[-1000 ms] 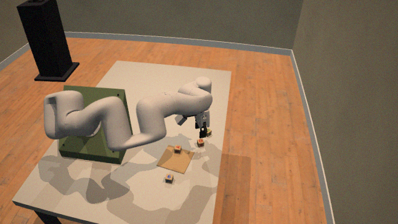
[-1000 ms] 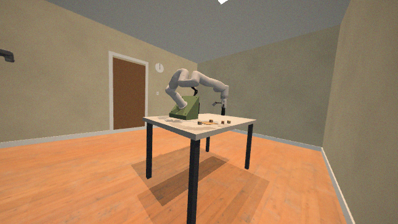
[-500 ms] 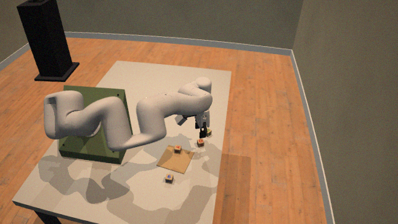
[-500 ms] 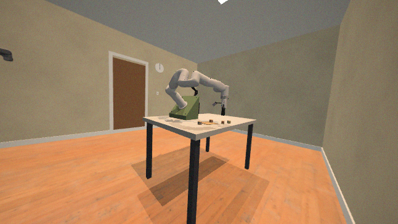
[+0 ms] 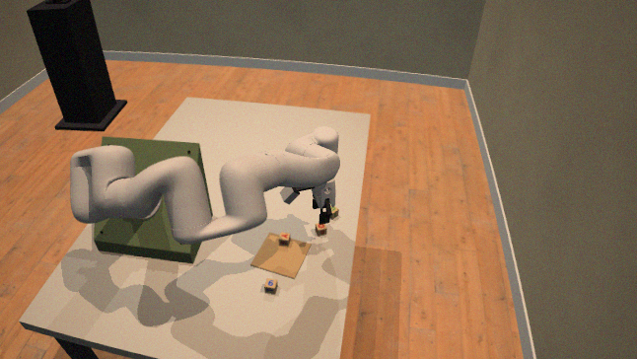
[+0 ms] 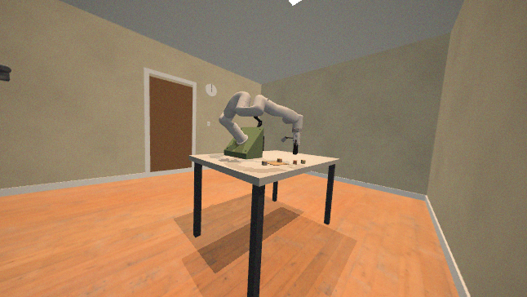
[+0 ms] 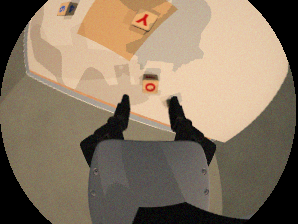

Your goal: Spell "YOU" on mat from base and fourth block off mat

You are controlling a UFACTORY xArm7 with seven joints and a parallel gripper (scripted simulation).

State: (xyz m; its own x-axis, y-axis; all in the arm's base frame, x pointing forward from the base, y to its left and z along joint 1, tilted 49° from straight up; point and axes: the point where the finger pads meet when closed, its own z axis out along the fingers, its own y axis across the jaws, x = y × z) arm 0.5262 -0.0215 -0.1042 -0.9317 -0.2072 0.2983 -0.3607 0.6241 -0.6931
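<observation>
Right now my hand is 80 mm above the red block. From my hand the other things lie so: tan mat 110 mm behind, 100 mm to the right, 90 mm below.
</observation>
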